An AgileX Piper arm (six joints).
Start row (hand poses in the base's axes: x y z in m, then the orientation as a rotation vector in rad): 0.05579, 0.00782, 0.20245, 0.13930, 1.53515, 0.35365
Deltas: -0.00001, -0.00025, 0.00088, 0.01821, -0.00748, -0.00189; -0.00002, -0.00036, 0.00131, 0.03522, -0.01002, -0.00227; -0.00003, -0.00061, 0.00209, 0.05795, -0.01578, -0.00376; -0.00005, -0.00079, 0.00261, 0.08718, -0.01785, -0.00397; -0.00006, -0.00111, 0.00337, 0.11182, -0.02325, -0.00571; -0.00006, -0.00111, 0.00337, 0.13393, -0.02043, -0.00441; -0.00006, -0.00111, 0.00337, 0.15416, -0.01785, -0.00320; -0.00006, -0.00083, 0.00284, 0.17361, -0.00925, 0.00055; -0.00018, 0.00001, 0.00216, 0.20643, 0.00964, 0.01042; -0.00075, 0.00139, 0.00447, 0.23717, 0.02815, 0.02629; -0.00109, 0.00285, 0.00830, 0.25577, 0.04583, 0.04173; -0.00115, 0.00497, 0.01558, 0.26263, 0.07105, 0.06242; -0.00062, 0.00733, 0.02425, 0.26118, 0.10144, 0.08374; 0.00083, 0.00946, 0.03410, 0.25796, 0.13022, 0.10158
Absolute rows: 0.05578, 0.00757, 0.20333, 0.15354, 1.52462, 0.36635; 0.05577, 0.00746, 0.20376, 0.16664, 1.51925, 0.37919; 0.05576, 0.00721, 0.20454, 0.18440, 1.50949, 0.39557; 0.05574, 0.00703, 0.20506, 0.20699, 1.50221, 0.41784; 0.05573, 0.00671, 0.20582, 0.22644, 1.49209, 0.43537; 0.05573, 0.00671, 0.20582, 0.24330, 1.49077, 0.45326; 0.05573, 0.00671, 0.20582, 0.25872, 1.48943, 0.46963; 0.05573, 0.00699, 0.20529, 0.27289, 1.49436, 0.48741; 0.05561, 0.00783, 0.20461, 0.29512, 1.50715, 0.52029; 0.05504, 0.00921, 0.20692, 0.31116, 1.52035, 0.55651; 0.05470, 0.01067, 0.21075, 0.31785, 1.53518, 0.58322; 0.05464, 0.01279, 0.21803, 0.31291, 1.56061, 0.60534; 0.05517, 0.01515, 0.22670, 0.30195, 1.59306, 0.62170; 0.05662, 0.01728, 0.23655, 0.29181, 1.62395, 0.63392
